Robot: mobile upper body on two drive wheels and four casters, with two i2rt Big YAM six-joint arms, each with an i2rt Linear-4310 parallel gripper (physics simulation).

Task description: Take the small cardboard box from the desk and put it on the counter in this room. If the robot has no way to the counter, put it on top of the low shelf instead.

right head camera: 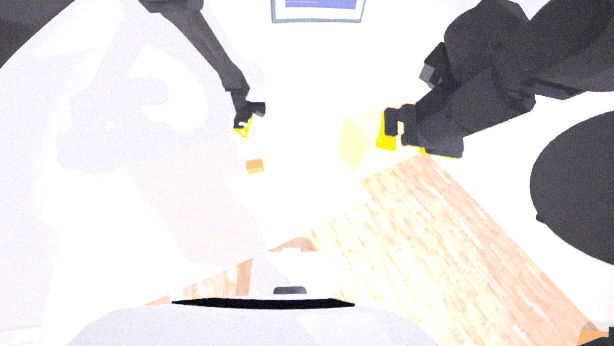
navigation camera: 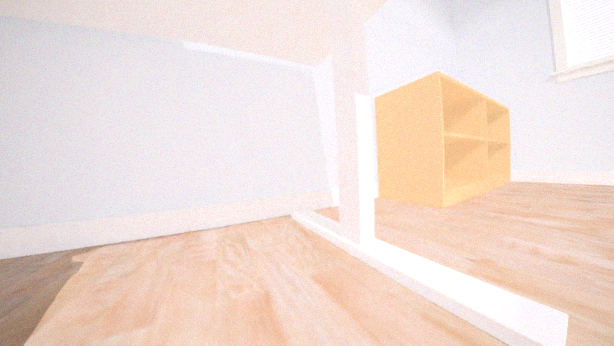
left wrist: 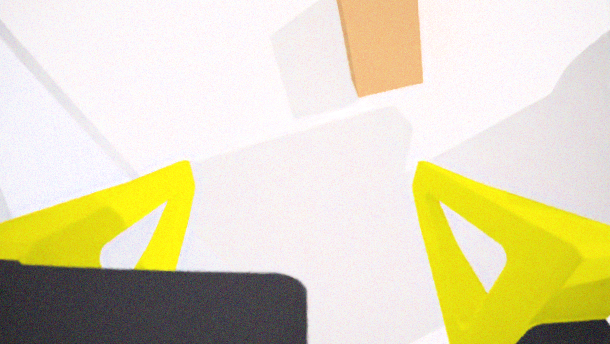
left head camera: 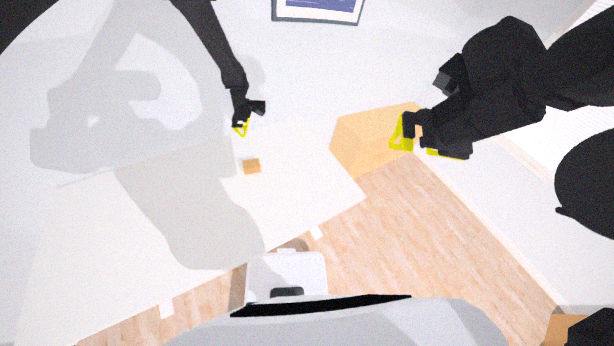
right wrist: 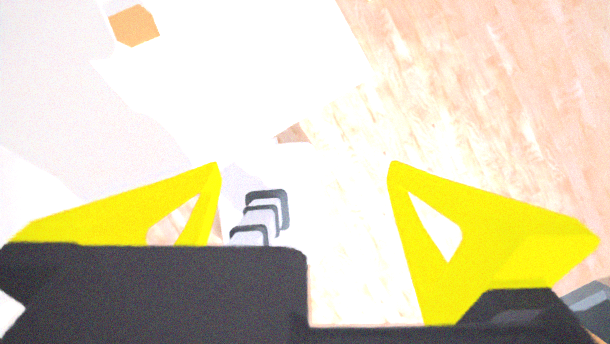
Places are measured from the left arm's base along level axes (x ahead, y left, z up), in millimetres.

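Where they show: left gripper, fingertip midpoint: (right head camera: 247,131) (left wrist: 303,173) (left head camera: 244,130); right gripper, fingertip midpoint: (right head camera: 398,147) (left head camera: 408,148) (right wrist: 304,170).
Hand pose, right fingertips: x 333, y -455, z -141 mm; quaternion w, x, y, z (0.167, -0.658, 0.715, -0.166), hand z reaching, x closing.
Things, the pixels of their top centre, and the offset from my right fingertips. "spot": a spot on its surface instead. Level surfaces: height alone.
- small cardboard box at its top centre: (left wrist: 384,41) (right wrist: 127,22) (left head camera: 251,163) (right head camera: 254,163) dy +432, dx +343, dz -499 mm
- white desk at its surface level: dz -549 mm
- white desk leg at a spot on its surface: (navigation camera: 350,150) spot: dy +113, dx +429, dz -1013 mm
- Wood floor at its surface level: dz -1269 mm
The small cardboard box (left head camera: 251,166) (right head camera: 255,165) (left wrist: 385,45) (right wrist: 134,26) sits on the white desk (left head camera: 310,200) (right wrist: 240,75). My left gripper (left head camera: 241,129) (right head camera: 243,130) (left wrist: 303,173) is open and empty, above the desk's wall side; the box lies beyond its fingertips at the top of the left wrist view, with its far end cut off. My right gripper (left head camera: 420,148) (right head camera: 409,149) (right wrist: 304,170) is open and empty, well to the right of the box. The low wooden shelf (left head camera: 360,135) (right head camera: 352,142) (navigation camera: 410,145) stands past the desk's right end. No counter can be made out.
In the navigation camera, a white desk leg (navigation camera: 350,150) and its long foot (navigation camera: 450,285) stand between the camera and the shelf. Wood floor (left head camera: 400,225) (navigation camera: 200,290) runs right of the desk. An orange-brown object (left head camera: 560,327) shows at the lower right corner. A framed picture (left head camera: 317,19) hangs on the wall.
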